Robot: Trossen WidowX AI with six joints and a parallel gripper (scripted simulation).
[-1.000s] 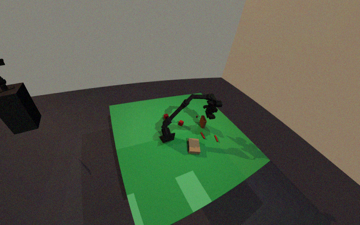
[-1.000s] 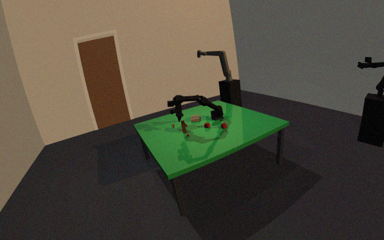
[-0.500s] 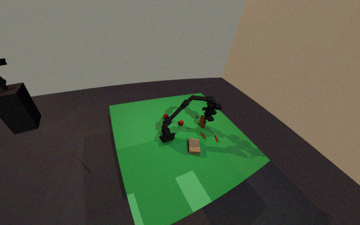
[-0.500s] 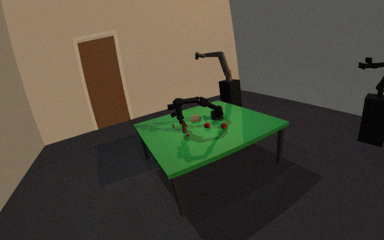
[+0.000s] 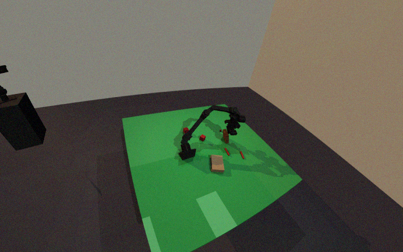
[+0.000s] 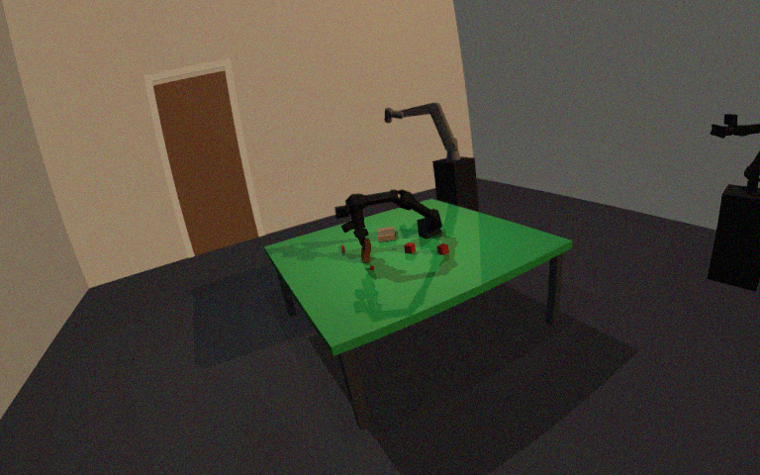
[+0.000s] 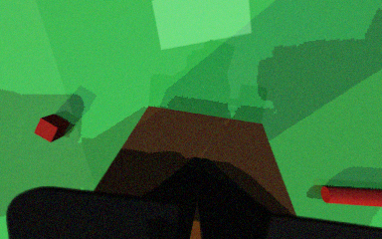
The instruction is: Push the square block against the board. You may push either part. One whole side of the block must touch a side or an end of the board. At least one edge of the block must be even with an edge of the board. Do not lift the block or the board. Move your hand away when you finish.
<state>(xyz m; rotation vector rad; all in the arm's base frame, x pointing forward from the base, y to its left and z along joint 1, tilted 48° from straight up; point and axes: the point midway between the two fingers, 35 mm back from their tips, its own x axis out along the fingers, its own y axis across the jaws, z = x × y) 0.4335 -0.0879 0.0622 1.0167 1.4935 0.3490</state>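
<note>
My gripper tip is 3 cm above the square block, 2 cm past it and 1 cm to the right of it. The rest, counted from my gripper tip: board (27 cm behind, 19 cm to the right, 6 cm below); then tiny red piece (13 cm to the left, 7 cm below, 4 cm ahead).
</note>
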